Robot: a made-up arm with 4 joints.
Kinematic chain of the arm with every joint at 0, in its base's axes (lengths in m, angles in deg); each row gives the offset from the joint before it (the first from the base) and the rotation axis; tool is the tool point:
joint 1: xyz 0 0 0.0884 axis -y
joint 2: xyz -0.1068 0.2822 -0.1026 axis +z
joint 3: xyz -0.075 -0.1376 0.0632 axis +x
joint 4: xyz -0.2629 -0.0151 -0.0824 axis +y
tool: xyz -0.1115 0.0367 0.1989
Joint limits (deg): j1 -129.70..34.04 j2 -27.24..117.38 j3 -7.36..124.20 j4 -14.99..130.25
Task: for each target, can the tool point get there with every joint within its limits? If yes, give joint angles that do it. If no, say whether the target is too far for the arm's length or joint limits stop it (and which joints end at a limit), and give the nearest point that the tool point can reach.
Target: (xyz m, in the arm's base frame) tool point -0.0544 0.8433 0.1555
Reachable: no: joint limits stop it (at a limit: joint 2, joint 4) | nearest point -0.1357 0.3255 0.2558 | short by 0.534 m
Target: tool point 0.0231 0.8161 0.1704
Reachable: no: joint limits stop it (at a limit: joint 2, joint 4) | nearest point 0.0584 0.3255 0.2958 | short by 0.508 m
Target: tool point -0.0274 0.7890 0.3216
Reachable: no: joint limits stop it (at a limit: joint 2, joint 4) | nearest point -0.0253 0.3256 0.3035 | short by 0.464 m
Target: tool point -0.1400 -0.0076 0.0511
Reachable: yes | joints 12.27 32.62 82.74 70.33
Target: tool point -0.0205 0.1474 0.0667
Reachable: yes | joints -46.87 85.94 15.85 97.05
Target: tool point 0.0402 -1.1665 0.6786
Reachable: no: too far | nearest point 0.0191 -0.2345 0.3686 | short by 0.982 m
